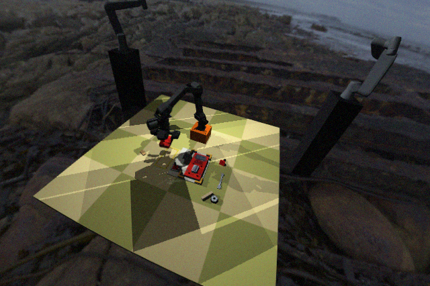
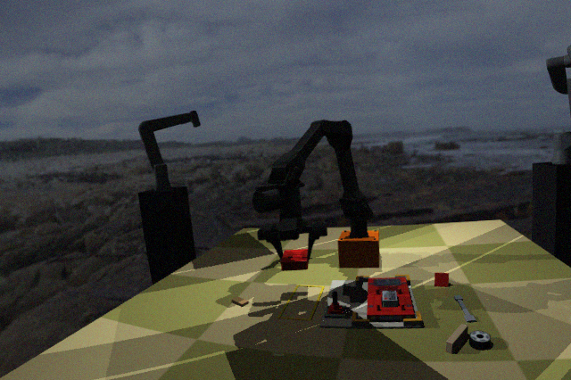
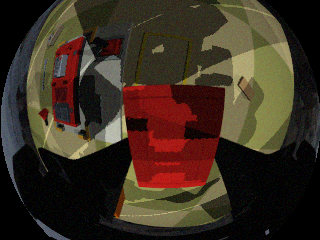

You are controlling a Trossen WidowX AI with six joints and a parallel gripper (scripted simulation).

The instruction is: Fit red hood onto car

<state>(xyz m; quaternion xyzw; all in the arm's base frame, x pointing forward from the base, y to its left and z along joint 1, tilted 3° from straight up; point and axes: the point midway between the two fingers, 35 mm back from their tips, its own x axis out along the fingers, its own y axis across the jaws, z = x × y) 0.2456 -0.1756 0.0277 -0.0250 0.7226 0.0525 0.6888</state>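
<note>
Right now my gripper tip is 100 mm short of the grey engine block, 250 mm to the right of it and 80 mm above it. Also, from my gripper tip: red hood 10 mm above; then red upright piece 110 mm ahead, 110 mm to the left, 70 mm below; then tan block 70 mm ahead, 150 mm to the right, 100 mm below.
</note>
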